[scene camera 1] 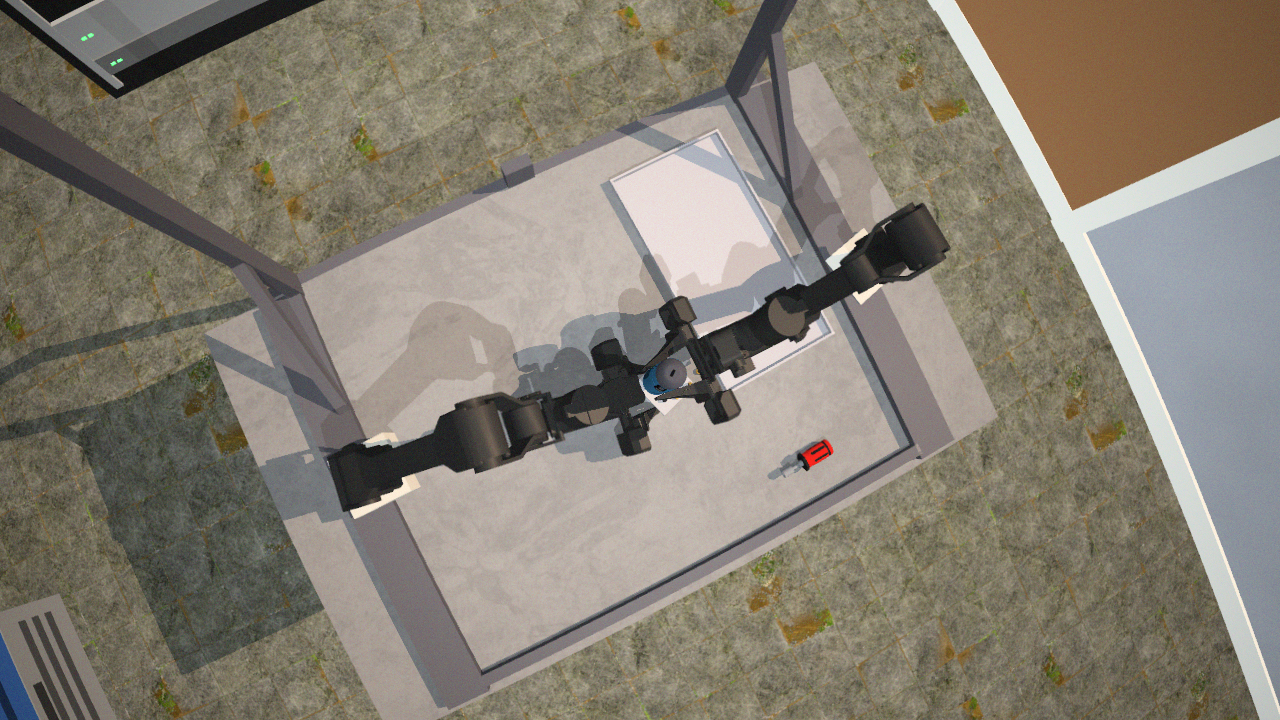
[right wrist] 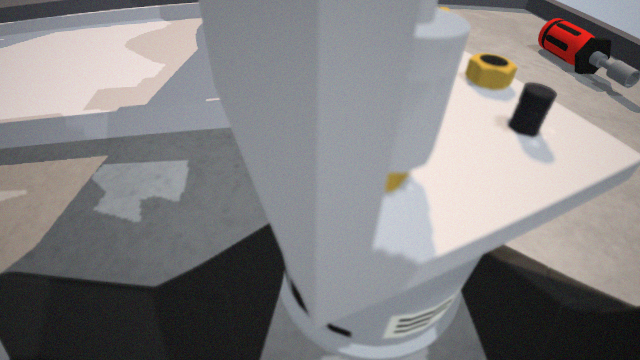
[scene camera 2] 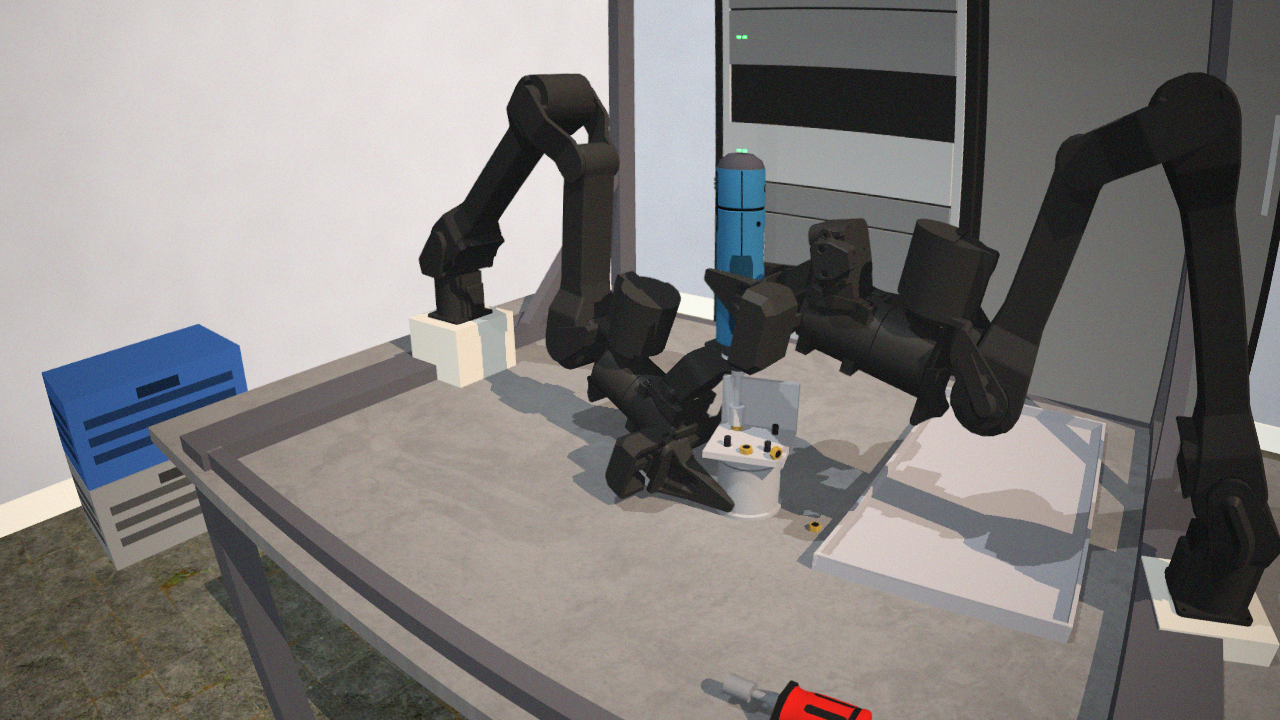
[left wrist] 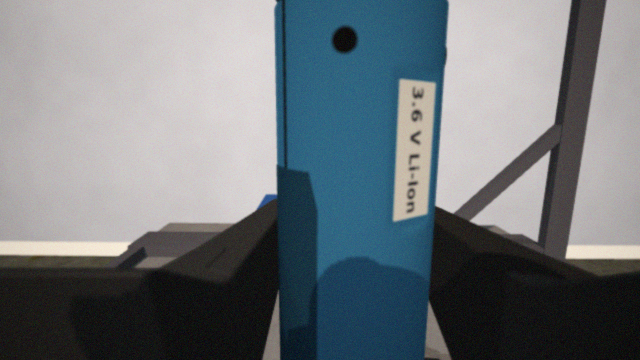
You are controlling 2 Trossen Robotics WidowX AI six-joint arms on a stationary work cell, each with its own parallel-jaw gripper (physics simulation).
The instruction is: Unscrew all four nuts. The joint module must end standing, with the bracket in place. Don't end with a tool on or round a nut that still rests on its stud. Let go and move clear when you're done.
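Pixels of known places: left gripper, fingertip midpoint: [scene camera 1: 648, 385] [scene camera 2: 719, 269] [left wrist: 347, 212]; right gripper, fingertip midpoint: [scene camera 2: 753, 496]; left arm's base, link origin: [scene camera 2: 1206, 597]; right arm's base, link origin: [scene camera 1: 368, 475] [scene camera 2: 460, 314].
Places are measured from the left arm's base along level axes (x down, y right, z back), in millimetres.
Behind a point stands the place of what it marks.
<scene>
The white joint module [scene camera 2: 753, 490] @(x -8, y 40, z -407 mm) [right wrist: 370, 325] @(x 2, y 79, z -445 mm) stands upright with the grey-white L-shaped bracket [scene camera 2: 771, 402] @(x -69, y 96, z -411 mm) [right wrist: 500, 180] @(x -44, y 64, z -447 mm) on top. My right gripper [right wrist: 370, 235] @(x 12, y 63, z -412 mm) is shut on the module's body. My left gripper [left wrist: 347, 212] @(x -188, y 85, z -459 mm) is shut on the blue power driver [scene camera 1: 671, 374] @(x -289, y 79, z -443 mm) [scene camera 2: 741, 232] @(x -226, y 61, z -433 mm) [left wrist: 360, 100] @(x -222, y 73, z -421 mm), held upright. Its socket [scene camera 2: 736, 415] @(x -60, y 74, z -437 mm) [right wrist: 440, 75] is over the rear-left stud position in scene camera 2, with a bit of yellow nut [right wrist: 396, 181] @(x -46, y 82, z -444 mm) showing below. One loose nut [scene camera 2: 746, 449] @(x -49, y 35, z -415 mm) [right wrist: 491, 71] @(x -48, y 43, z -420 mm) lies on the plate, another [scene camera 2: 776, 453] @(x -50, y 35, z -388 mm) tilts at its edge, a third [scene camera 2: 814, 527] @(x 17, y 39, z -349 mm) lies on the table. Three bare black studs show.
A red-handled nut driver [scene camera 1: 816, 454] @(x -7, y -192, z -289 mm) [scene camera 2: 819, 704] @(x -7, y -197, z -289 mm) [right wrist: 570, 42] @(x 2, y -180, z -294 mm) lies on the table, apart from both arms. A white shallow tray [scene camera 1: 664, 261] @(x 18, y 226, z -274 mm) [scene camera 2: 948, 597] @(x 10, y -39, z -221 mm) lies to the right of the module in scene camera 2. The two grippers are close together, the left one above the right.
</scene>
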